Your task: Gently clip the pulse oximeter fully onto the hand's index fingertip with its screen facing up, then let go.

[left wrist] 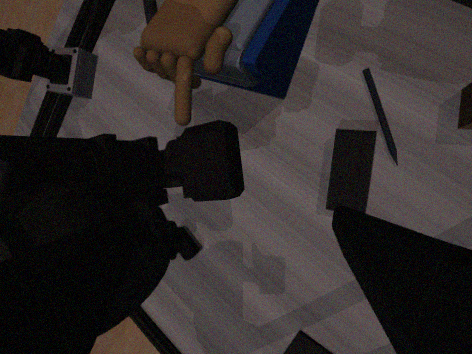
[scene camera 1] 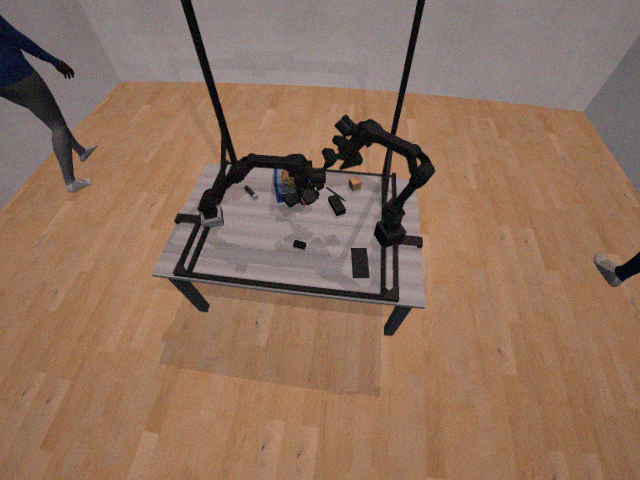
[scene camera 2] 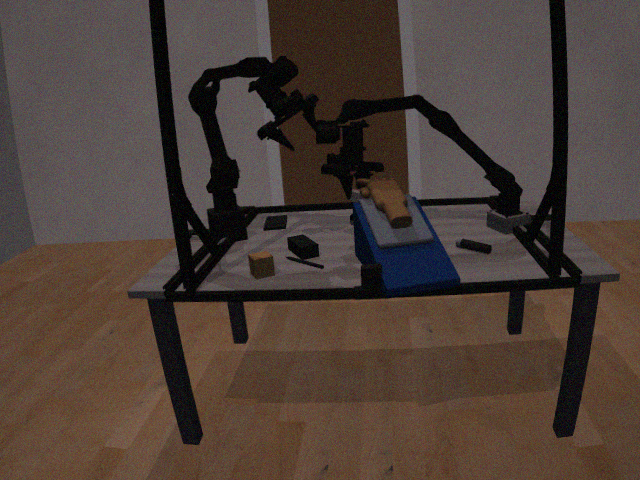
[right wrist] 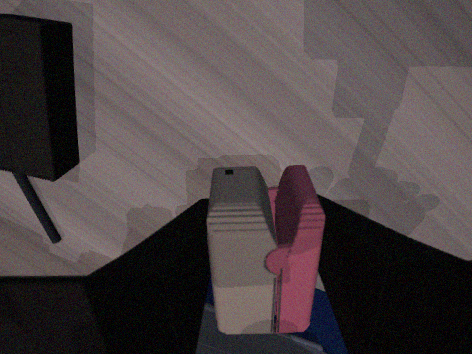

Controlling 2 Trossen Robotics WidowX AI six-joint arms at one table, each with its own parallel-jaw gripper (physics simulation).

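Frame: origin at the left arm's base, x left, y back, z up, level; metres.
Seen in the pictures: left gripper, fingertip midpoint: (left wrist: 237,218) (scene camera 1: 331,169) (scene camera 2: 306,141); right gripper, fingertip midpoint: (scene camera 1: 305,202) (scene camera 2: 353,198) (right wrist: 259,208); left arm's base, origin of the base link: (scene camera 1: 391,227) (scene camera 2: 225,209); right arm's base, origin of the base link: (left wrist: 61,69) (scene camera 1: 210,213) (scene camera 2: 508,212).
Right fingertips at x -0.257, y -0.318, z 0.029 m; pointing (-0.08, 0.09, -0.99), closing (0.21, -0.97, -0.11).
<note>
Pixels of each thing's top centre, then the offset from my right fingertips to it.
- pulse oximeter, middle of its top: (right wrist: 260,295) (scene camera 2: 356,189) dy -0.004, dx -0.011, dz +0.029 m
- wooden cube, middle of its top: (scene camera 2: 260,255) (scene camera 1: 355,180) dy +0.316, dx -0.109, dz -0.074 m
- black box, middle of its top: (right wrist: 13,105) (left wrist: 350,171) (scene camera 2: 302,240) (scene camera 1: 337,202) dy +0.170, dx -0.014, dz -0.089 m
- thin pen, middle of its top: (right wrist: 17,180) (left wrist: 382,115) (scene camera 2: 302,260) dy +0.201, dx -0.094, dz -0.115 m
- small black piece, middle of its top: (left wrist: 180,244) (scene camera 1: 299,243) dy -0.086, dx +0.145, dz -0.091 m
- flat black pad, middle of its top: (scene camera 2: 275,221) (scene camera 1: 360,262) dy +0.136, dx +0.326, dz -0.116 m
- dark cylinder, middle of its top: (left wrist: 147,16) (scene camera 2: 473,240) (scene camera 1: 250,190) dy -0.217, dx -0.272, dz -0.096 m
A tan model hand (scene camera 2: 390,200) (left wrist: 178,31) (scene camera 1: 288,179) lies on a grey pad on a blue sloped block (scene camera 2: 409,267) (left wrist: 277,53). Its index finger (left wrist: 182,95) points out over the table. My right gripper (right wrist: 259,208) (scene camera 1: 304,196) (scene camera 2: 353,185) is shut on the pulse oximeter (right wrist: 241,246), a grey half and a pink half side by side. It hangs just past the index fingertip. In the left wrist view the right arm hides the oximeter. My left gripper (scene camera 1: 344,153) (scene camera 2: 275,133) is open and empty, high above the table.
On the table lie a wooden cube (scene camera 1: 354,183) (scene camera 2: 261,264), a black box (scene camera 1: 337,205) (scene camera 2: 303,246) (left wrist: 350,168), a thin pen (scene camera 2: 305,262) (left wrist: 380,112), a small black piece (scene camera 1: 299,244), a flat black pad (scene camera 1: 360,262) and a dark cylinder (scene camera 1: 250,191) (scene camera 2: 474,246).
</note>
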